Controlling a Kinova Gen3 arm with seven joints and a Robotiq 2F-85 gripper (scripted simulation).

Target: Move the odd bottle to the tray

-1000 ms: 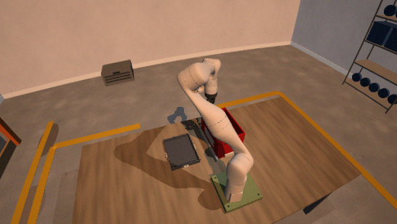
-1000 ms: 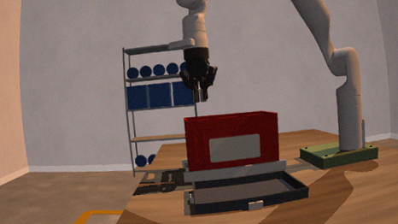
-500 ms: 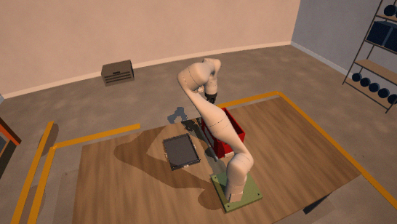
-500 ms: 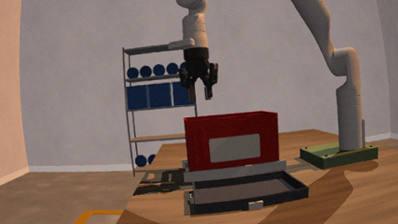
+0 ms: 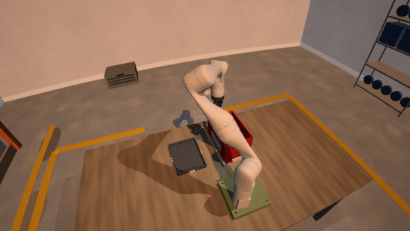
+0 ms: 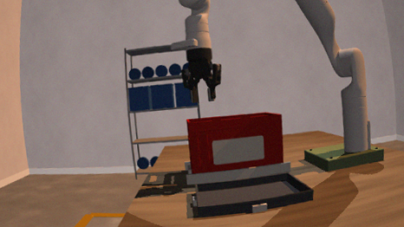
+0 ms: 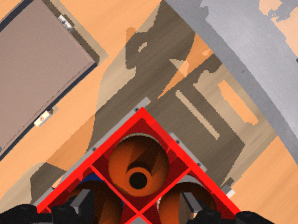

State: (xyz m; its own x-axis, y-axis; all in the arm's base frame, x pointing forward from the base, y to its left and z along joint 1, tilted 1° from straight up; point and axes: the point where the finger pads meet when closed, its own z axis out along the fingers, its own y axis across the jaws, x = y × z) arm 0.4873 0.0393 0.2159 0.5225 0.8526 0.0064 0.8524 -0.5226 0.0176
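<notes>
My gripper is now 7 cm past the red crate, 6 cm to the left of it and 16 cm above it. From my hand the other things lie so: dark tray (13 cm behind, 22 cm to the left, 23 cm below).
</notes>
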